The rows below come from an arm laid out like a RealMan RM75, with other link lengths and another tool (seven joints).
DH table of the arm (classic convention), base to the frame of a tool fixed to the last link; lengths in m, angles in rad. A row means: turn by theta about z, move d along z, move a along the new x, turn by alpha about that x. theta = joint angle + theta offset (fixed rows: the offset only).
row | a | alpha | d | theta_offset
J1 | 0 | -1.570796 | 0.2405 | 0
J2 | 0 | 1.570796 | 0 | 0
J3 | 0 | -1.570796 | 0.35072 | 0
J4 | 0 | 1.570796 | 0 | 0
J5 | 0 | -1.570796 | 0.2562 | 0
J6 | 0 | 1.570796 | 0 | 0
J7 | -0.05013 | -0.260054 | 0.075 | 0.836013
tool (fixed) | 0 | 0 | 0.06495 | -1.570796
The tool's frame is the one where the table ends.
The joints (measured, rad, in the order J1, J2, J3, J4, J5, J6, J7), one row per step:
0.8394, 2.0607, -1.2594, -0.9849, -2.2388, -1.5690, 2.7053
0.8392, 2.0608, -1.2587, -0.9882, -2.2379, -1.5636, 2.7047
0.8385, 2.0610, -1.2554, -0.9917, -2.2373, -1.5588, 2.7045
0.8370, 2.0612, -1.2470, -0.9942, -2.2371, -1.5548, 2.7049
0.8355, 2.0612, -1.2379, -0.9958, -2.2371, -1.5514, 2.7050
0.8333, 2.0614, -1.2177, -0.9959, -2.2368, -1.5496, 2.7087
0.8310, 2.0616, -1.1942, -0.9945, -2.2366, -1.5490, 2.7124
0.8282, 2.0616, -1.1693, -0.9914, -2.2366, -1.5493, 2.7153
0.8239, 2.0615, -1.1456, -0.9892, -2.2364, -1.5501, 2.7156
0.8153, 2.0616, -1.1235, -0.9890, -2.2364, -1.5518, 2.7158
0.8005, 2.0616, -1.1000, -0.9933, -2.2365, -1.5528, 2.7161
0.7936, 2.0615, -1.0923, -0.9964, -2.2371, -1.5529, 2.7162
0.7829, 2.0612, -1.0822, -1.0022, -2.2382, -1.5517, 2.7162
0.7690, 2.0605, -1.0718, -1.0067, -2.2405, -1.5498, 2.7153
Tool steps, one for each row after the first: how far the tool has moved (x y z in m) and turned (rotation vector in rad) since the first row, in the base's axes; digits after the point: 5 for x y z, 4 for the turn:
-0.00110, 0.00087, 0.00088, 0.0071, 0.0029, 0.0033
-0.00181, 0.00184, 0.00226, 0.0153, 0.0071, 0.0046
-0.00144, 0.00306, 0.00452, 0.0254, 0.0139, 0.0012
-0.00070, 0.00427, 0.00686, 0.0350, 0.0206, -0.0031
0.00163, 0.00615, 0.01110, 0.0490, 0.0344, -0.0184
0.00475, 0.00802, 0.01571, 0.0630, 0.0499, -0.0367
0.00883, 0.00968, 0.02033, 0.0761, 0.0656, -0.0569
0.01337, 0.01083, 0.02487, 0.0884, 0.0806, -0.0746
0.01970, 0.01087, 0.02928, 0.1000, 0.0943, -0.0942
0.02851, 0.01002, 0.03496, 0.1164, 0.1087, -0.1169
0.03221, 0.00943, 0.03724, 0.1233, 0.1128, -0.1251
0.03761, 0.00856, 0.04076, 0.1350, 0.1177, -0.1357
0.04531, 0.00705, 0.04438, 0.1475, 0.1210, -0.1499

